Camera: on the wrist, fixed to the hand. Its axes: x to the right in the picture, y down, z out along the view.
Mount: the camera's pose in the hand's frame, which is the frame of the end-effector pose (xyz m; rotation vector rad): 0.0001 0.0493 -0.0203 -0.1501 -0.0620 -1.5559
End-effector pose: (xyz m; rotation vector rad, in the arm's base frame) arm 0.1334 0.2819 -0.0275 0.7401 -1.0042 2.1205
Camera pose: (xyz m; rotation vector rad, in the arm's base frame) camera 0.0917 0.2748 -0.0599 1.0046 -0.2953 0.6573
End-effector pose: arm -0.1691 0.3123 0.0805 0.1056 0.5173 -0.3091
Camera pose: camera -0.1629 0.3626 0.0640 -0.4916 0.4691 -1.7777
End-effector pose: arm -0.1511 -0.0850 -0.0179 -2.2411 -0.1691 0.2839
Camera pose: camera -0.1445 -0.1312 -0.0437 -1.6144 -1.8297 -0.5168
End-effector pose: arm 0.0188 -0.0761 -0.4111 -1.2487 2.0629 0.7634
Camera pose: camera -0.0299 -0.0717 -0.3898 -2.2494 0.4890 0.1479
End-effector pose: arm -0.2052 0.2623 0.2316 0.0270 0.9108 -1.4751
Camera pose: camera -0.1736 0.2809 0.1929 -1.0391 0.9893 -2.7579
